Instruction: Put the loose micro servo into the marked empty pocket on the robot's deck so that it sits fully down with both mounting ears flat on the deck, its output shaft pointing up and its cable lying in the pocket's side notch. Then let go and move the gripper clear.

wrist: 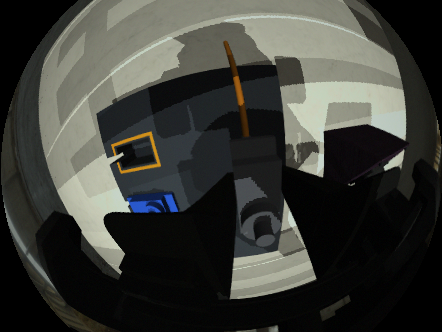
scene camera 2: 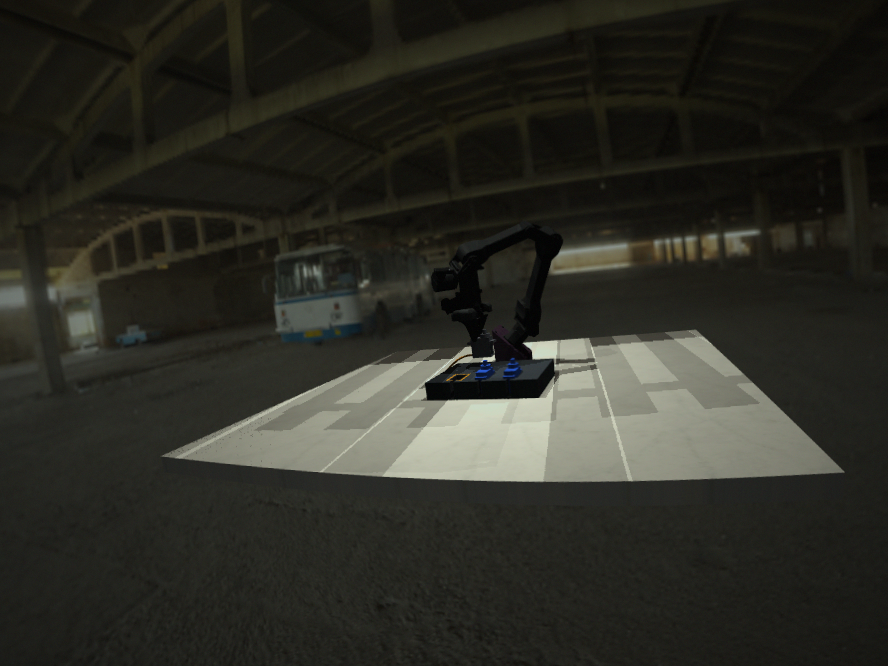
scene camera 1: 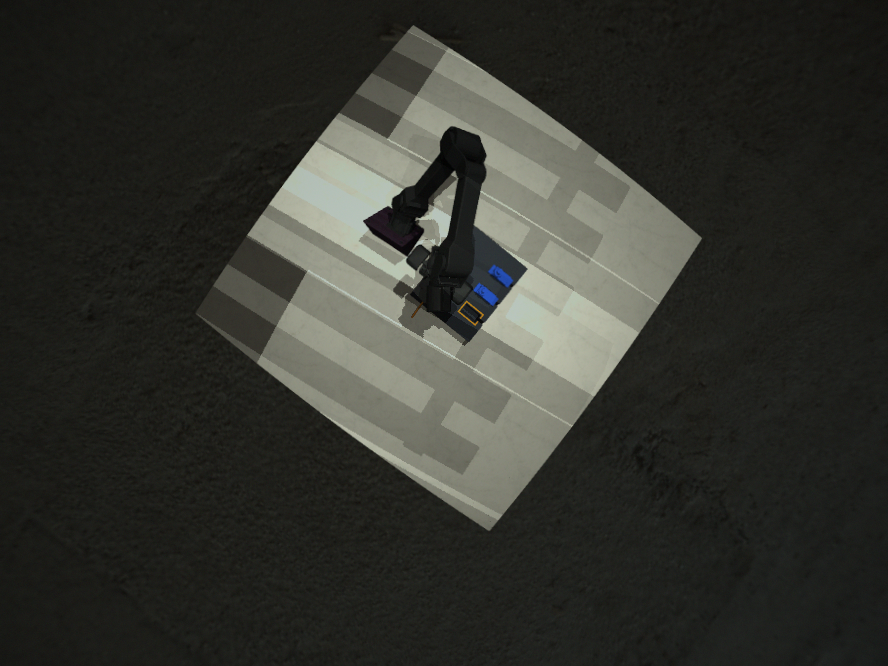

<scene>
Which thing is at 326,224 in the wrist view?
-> The gripper.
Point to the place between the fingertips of the gripper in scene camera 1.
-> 439,279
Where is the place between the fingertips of the gripper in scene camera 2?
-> At 476,340
</scene>
